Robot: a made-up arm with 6 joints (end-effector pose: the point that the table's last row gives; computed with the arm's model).
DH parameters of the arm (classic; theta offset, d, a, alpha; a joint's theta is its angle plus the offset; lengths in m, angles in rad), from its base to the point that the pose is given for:
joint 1: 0 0.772 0.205 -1.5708
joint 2: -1.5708 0 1.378 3.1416
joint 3: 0 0 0.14 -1.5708
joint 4: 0 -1.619 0 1.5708
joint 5: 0 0 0 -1.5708
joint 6: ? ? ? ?
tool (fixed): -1.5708 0 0 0
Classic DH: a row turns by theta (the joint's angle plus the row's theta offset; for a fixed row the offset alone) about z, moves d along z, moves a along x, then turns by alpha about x.
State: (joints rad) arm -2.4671 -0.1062 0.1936 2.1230 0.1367 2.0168
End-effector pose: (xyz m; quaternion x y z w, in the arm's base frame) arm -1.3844 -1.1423 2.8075 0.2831 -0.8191 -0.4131 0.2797
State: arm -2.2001 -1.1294 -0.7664 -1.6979 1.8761 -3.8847
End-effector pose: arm -0.3976 -0.1635 2.0141 -0.2035 -0.1825 0.8826 0.3824
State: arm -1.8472 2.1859 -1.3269 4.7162 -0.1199 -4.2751
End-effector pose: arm 0.1500 0.4244 0.5195 0.8246 0.5006 0.2562 0.0619
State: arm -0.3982 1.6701 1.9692 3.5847 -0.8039 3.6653
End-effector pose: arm 2.9728 -1.1709 1.4428 -0.5128 -0.4147 -0.2256 0.7171
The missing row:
joint 6: 1.5708 -0.238 0 1.5708
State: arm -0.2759 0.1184 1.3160 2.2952 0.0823 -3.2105
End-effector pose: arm 0.8952 -0.2382 3.9151 0.2873 -0.5182 0.1545 0.7906
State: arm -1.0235 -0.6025 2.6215 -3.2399 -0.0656 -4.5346
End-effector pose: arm -1.2572 2.0600 1.5995 -0.4003 -0.6153 0.6176 0.2822
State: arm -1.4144 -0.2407 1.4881 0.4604 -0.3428 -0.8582
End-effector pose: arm -0.1100 0.4696 3.9197 -0.2640 -0.6258 -0.4129 0.6067
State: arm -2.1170 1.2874 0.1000 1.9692 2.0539 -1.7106
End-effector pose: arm -0.9489 -1.9349 -0.2198 0.6137 -0.1209 0.0937 0.7746
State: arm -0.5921 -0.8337 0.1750 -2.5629 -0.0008 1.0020
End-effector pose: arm 0.0464 -0.0310 3.3442 0.4888 -0.5082 0.1441 0.6943
